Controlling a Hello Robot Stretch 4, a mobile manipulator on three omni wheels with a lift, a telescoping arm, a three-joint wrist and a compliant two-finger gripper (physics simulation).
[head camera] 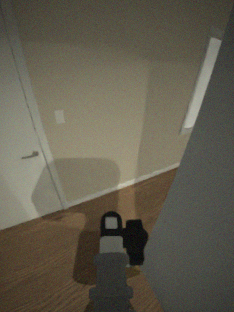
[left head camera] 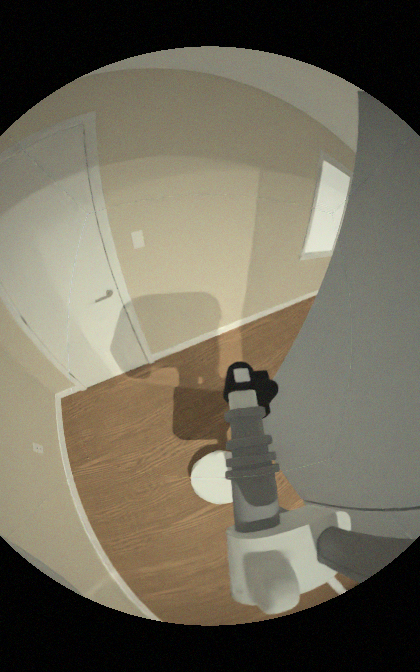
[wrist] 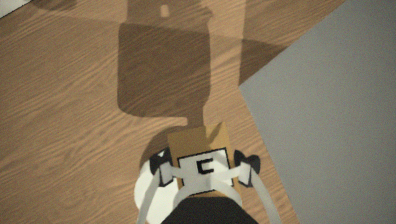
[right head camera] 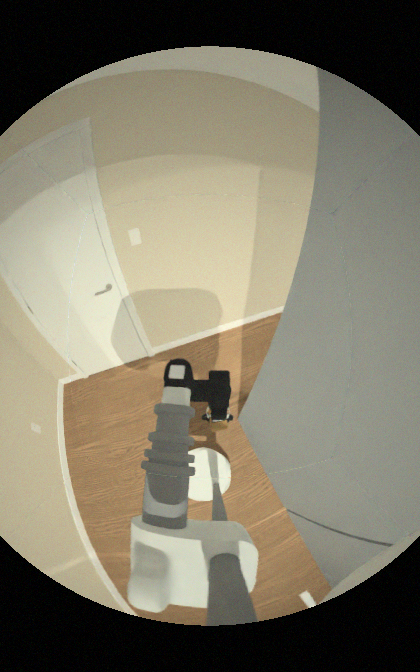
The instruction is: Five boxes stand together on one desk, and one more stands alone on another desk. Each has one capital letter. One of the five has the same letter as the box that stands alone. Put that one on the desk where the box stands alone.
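Places are measured from the robot's base along level axes (x ahead, y left, z up), in metres.
Where they show: gripper, fingertip midpoint: (head camera: 129, 264) (wrist: 204, 160).
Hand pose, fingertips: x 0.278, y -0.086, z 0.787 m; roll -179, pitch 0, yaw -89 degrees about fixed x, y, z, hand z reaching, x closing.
Note:
After its pixels a point has its place.
My gripper (right head camera: 218, 418) (wrist: 204, 160) @[x 0.278, y -0.086, z 0.787 m] is shut on a tan box (right head camera: 219, 426) (wrist: 190, 140) @[x 0.307, y -0.072, z 0.830 m], with one fingertip on each side. The box has a white label with a black border and a black capital letter. The fingers' white bands cover part of the label, and the visible strokes look like part of an E. The box is held in the air over the wood floor, left of a grey wall in the wrist view. In the head view the wrist hides most of the box. Neither desk, the box that stands alone, nor the other boxes of the group show in these views.
A large grey wall or panel (head camera: 200, 200) @[x 0.362, y -0.321, z 1.158 m] (left head camera: 380, 350) (right head camera: 365, 350) (wrist: 330, 100) @[x 0.360, y -0.322, z 0.661 m] stands close on the right. A white door (head camera: 15, 125) @[x 1.042, y 0.765, z 1.175 m] (left head camera: 45, 260) (right head camera: 50, 250) is at the left in a beige wall (head camera: 100, 90) @[x 1.368, y 0.107, z 1.389 m]. A white round part (left head camera: 207, 477) (right head camera: 205, 487) (wrist: 150, 195) is low beneath the arm.

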